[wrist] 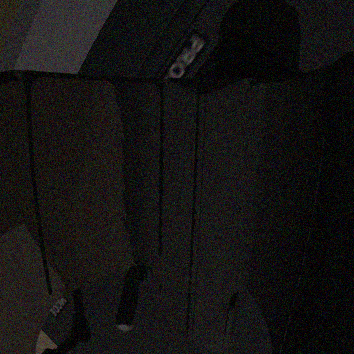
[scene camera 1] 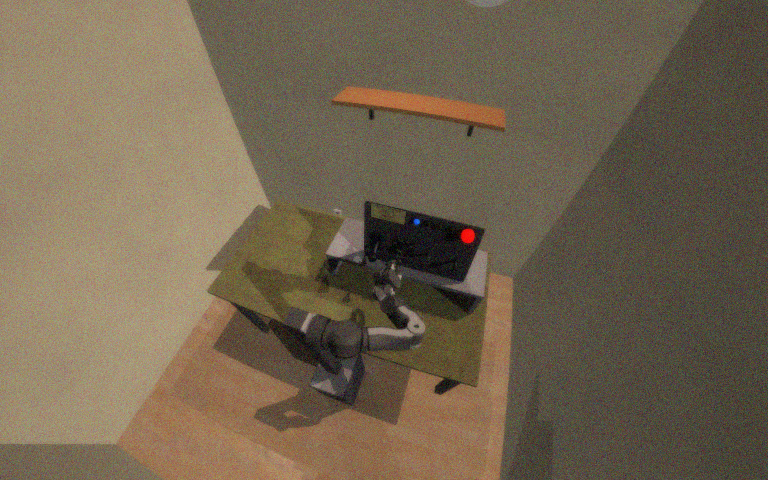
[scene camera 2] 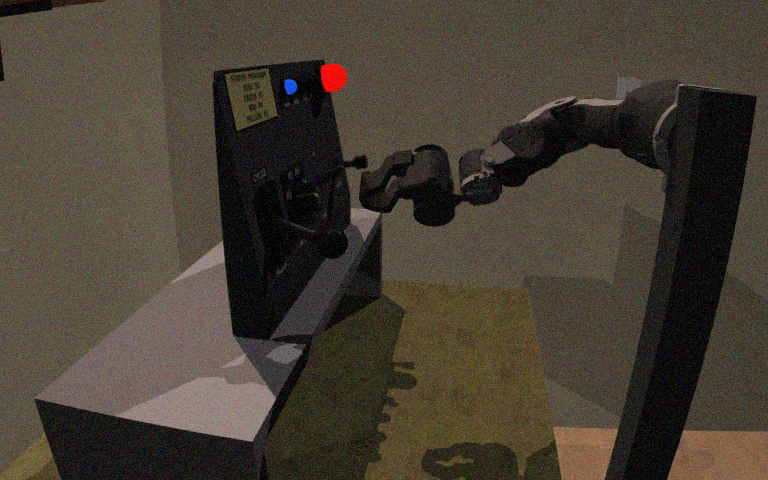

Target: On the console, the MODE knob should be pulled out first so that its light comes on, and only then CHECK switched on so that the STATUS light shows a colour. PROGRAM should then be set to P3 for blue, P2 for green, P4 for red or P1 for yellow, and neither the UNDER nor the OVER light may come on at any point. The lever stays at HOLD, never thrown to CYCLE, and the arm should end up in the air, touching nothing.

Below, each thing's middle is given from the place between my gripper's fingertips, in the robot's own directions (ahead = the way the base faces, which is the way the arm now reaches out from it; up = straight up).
My hand is 100 mm short of the dark console point(scene camera 2: 275, 124), 70 mm to the left of it and 10 mm below it.
